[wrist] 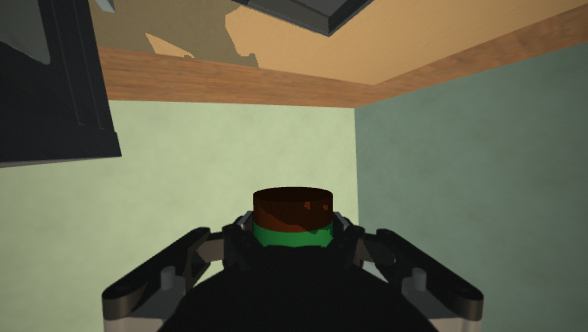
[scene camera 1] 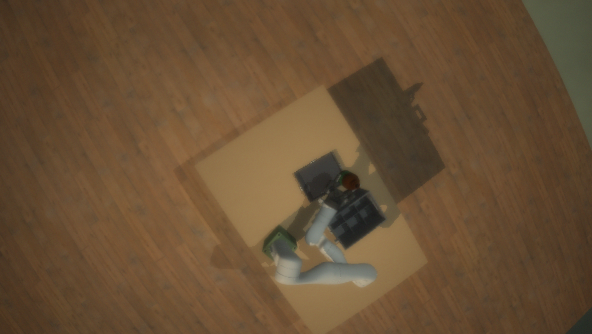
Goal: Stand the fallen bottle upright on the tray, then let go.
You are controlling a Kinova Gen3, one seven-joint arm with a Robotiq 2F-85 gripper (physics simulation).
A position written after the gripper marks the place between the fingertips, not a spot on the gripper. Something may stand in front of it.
Observation:
In view: the gripper [wrist: 293, 220] and a bottle [wrist: 291, 216].

